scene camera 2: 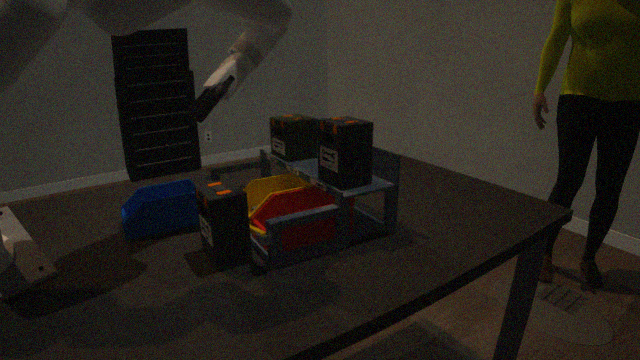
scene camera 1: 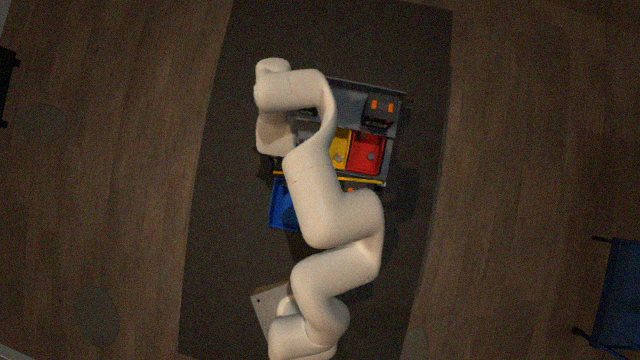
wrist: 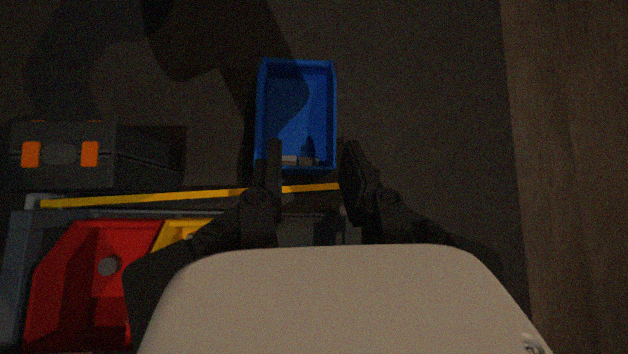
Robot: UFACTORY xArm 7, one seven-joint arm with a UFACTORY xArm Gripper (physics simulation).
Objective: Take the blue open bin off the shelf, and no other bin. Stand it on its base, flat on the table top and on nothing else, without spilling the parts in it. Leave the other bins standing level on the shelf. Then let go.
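Places are measured from the arm's base along level axes (x ahead, y left, z up), in metres.
Pixels of known places: gripper, fingertip midpoint: [scene camera 2: 192, 118] [scene camera 1: 279, 173] [wrist: 311, 158]; arm's base, origin of the base link: [scene camera 1: 295, 310].
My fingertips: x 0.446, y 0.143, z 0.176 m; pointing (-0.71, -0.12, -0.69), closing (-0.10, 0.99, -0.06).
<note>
For each thing: its top centre in the pictures, then the offset to it from my fingertips.
- blue open bin, middle of its top: [wrist: 296, 102] [scene camera 2: 157, 191] [scene camera 1: 285, 205] dz -0.146, dx -0.098, dy -0.020 m
- yellow bin, middle of its top: [scene camera 2: 276, 183] [scene camera 1: 333, 139] dz -0.140, dx +0.147, dy -0.112 m
- red bin, middle of its top: [wrist: 81, 305] [scene camera 2: 301, 199] [scene camera 1: 367, 145] dz -0.140, dx +0.158, dy -0.222 m
- greenish case, middle of its top: [scene camera 2: 292, 117] dz -0.024, dx +0.238, dy +0.010 m
The blue open bin [scene camera 1: 279, 200] [scene camera 2: 165, 210] [wrist: 300, 112] stands upright on its base on the table top, in front of the shelf [scene camera 1: 347, 107] [scene camera 2: 391, 205] [wrist: 15, 270]. In the wrist view, small grey-brown parts [wrist: 289, 160] lie inside its end nearest the shelf. The yellow bin [scene camera 1: 341, 142] [scene camera 2: 275, 185] and the red bin [scene camera 1: 361, 157] [scene camera 2: 305, 237] [wrist: 112, 232] sit side by side, level, on the shelf's lower level. My gripper [scene camera 2: 201, 111] [wrist: 311, 158] is open and empty, high above the shelf side of the blue bin and apart from it. The arm hides it in scene camera 1.
A dark case [scene camera 2: 225, 222] [wrist: 60, 172] with orange latches stands on the table before the shelf, beside the blue bin. Another dark case [scene camera 1: 380, 112] [scene camera 2: 345, 155] and a greenish case [scene camera 2: 291, 140] stand on the upper board. A yellow bar [scene camera 1: 360, 180] [wrist: 140, 197] runs along the shelf front.
</note>
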